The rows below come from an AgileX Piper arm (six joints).
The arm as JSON. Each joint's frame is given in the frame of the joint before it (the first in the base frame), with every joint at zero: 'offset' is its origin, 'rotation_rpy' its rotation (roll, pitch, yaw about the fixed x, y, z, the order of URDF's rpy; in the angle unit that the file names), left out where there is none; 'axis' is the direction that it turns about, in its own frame. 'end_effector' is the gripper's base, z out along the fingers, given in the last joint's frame.
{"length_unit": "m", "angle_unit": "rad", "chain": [
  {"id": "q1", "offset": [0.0, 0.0, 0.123], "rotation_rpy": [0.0, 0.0, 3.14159], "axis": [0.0, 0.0, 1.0]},
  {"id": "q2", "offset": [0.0, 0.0, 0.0], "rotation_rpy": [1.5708, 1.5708, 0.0], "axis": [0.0, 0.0, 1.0]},
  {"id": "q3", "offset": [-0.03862, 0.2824, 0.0], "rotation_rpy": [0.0, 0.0, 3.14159], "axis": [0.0, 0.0, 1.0]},
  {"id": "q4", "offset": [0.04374, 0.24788, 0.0], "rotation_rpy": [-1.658, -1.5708, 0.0], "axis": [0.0, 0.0, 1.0]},
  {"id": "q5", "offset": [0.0, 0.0, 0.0], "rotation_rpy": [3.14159, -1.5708, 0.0], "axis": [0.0, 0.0, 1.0]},
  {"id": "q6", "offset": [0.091, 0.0, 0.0], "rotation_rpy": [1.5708, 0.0, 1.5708], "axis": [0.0, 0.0, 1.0]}
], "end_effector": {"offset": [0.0, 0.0, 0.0]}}
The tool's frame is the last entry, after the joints.
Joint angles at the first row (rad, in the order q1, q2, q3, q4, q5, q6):
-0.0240 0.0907 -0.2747 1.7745 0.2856 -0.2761
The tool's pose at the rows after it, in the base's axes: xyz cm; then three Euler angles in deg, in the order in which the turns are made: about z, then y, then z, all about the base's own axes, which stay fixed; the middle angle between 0 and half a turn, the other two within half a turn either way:
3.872 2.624 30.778 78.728 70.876 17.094
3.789 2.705 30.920 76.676 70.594 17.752
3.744 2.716 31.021 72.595 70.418 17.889
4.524 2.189 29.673 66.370 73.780 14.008
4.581 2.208 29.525 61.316 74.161 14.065
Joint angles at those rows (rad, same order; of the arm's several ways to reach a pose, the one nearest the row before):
-0.0223 0.0881 -0.2861 1.7765 0.3091 -0.3040
-0.0201 0.0881 -0.2904 1.7765 0.3174 -0.3355
-0.0187 0.0881 -0.2936 1.7765 0.3180 -0.4054
-0.0187 0.0969 -0.2564 1.7471 0.2565 -0.5195
-0.0206 0.0977 -0.2525 1.7374 0.2594 -0.5986

